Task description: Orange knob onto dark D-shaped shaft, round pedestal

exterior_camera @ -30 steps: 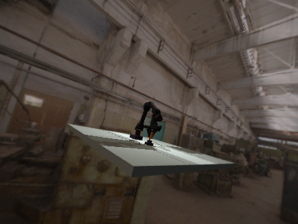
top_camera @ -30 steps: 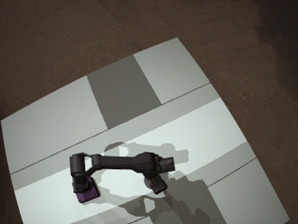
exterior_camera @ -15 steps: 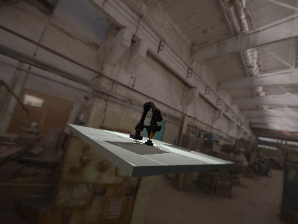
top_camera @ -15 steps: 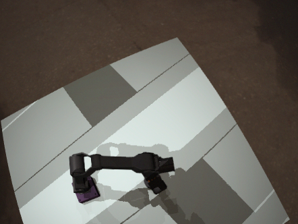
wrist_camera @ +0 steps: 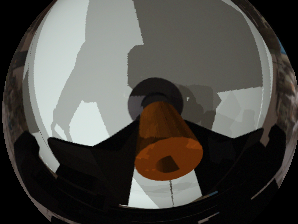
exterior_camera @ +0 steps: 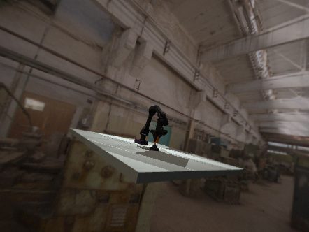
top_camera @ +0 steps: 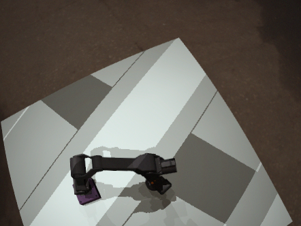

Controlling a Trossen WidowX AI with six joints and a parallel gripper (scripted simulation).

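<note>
Now: gripper tip 20 mm below the orange knob. The rest, counted from my gripper tip: dark round pedestal 40 mm below.
</note>
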